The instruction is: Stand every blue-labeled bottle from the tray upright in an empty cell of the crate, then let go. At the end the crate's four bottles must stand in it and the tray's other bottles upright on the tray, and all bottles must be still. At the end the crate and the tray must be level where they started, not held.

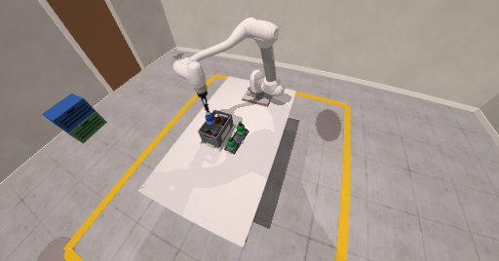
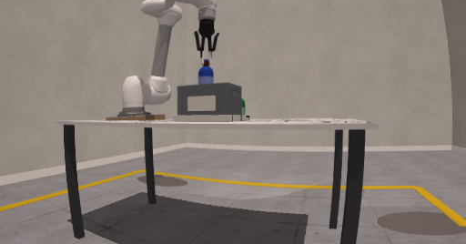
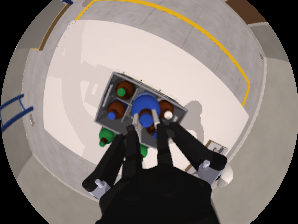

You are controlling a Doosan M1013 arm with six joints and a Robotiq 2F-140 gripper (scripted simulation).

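My hand is 90 mm above the blue-labeled bottle. From my hand the other things lie so: grey crate (230 mm below, 40 mm to the left, 10 mm behind); then tray (300 mm below, 230 mm to the left, 50 mm behind); then green bottle (240 mm to the left, 230 mm below, 40 mm ahead).
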